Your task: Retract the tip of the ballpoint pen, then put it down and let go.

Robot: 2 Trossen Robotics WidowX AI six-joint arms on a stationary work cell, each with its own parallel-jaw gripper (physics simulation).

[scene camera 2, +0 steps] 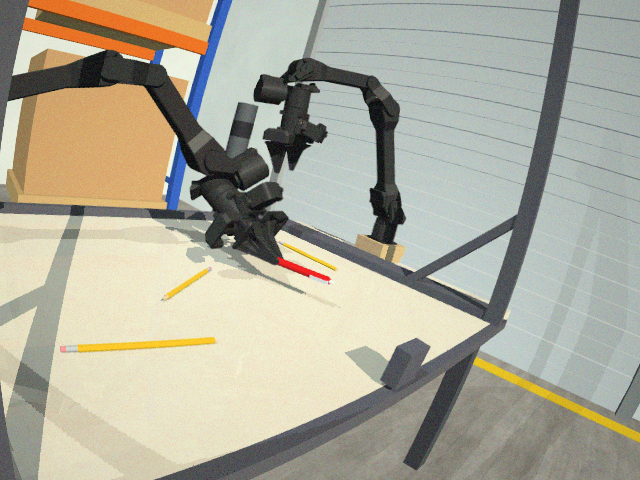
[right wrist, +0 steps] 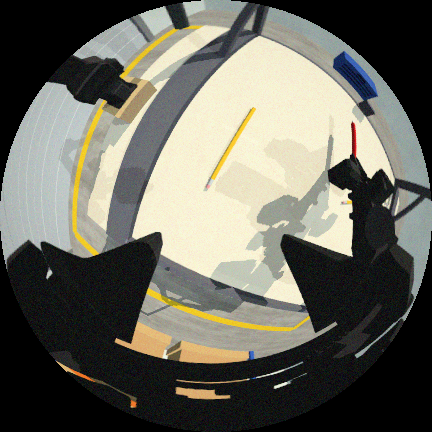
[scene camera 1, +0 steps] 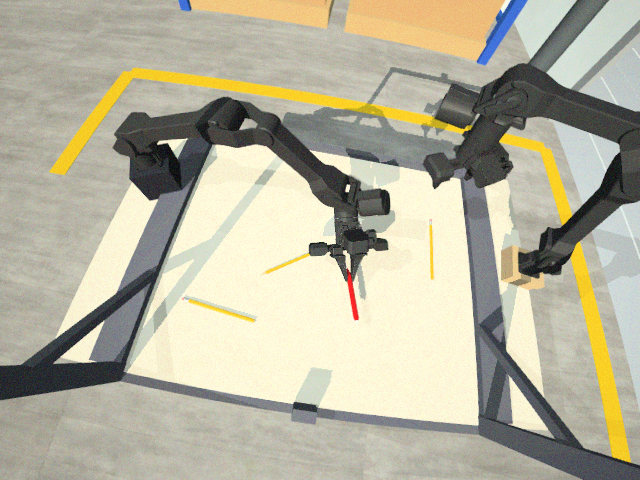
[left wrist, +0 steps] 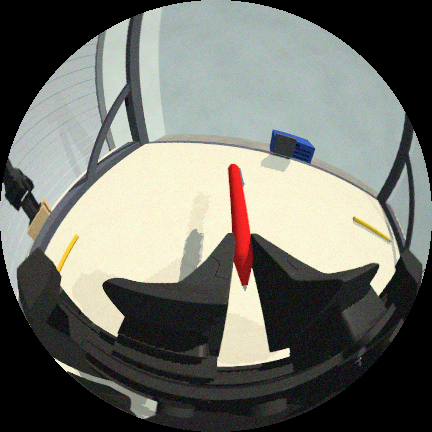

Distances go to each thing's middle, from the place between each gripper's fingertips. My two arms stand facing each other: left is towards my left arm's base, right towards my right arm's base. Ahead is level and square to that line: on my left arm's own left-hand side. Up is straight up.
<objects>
The tan block [scene camera 1: 509, 256] lies 100 mm behind my right hand, 310 mm to the right of it and 150 mm below it. The rest, counted from my right hand: grey block [scene camera 2: 407, 358] (560 mm behind, 220 mm to the left, 140 mm below); red ballpoint pen [left wrist: 243, 257] (300 mm behind, 170 mm to the left, 130 mm below).
Right now my left hand is 30 mm past the red ballpoint pen and 10 mm to the left of it. Also, from my left hand: grey block 300 mm behind, 40 mm to the left, 20 mm below; then tan block 170 mm ahead, 500 mm to the right, 20 mm below.
</objects>
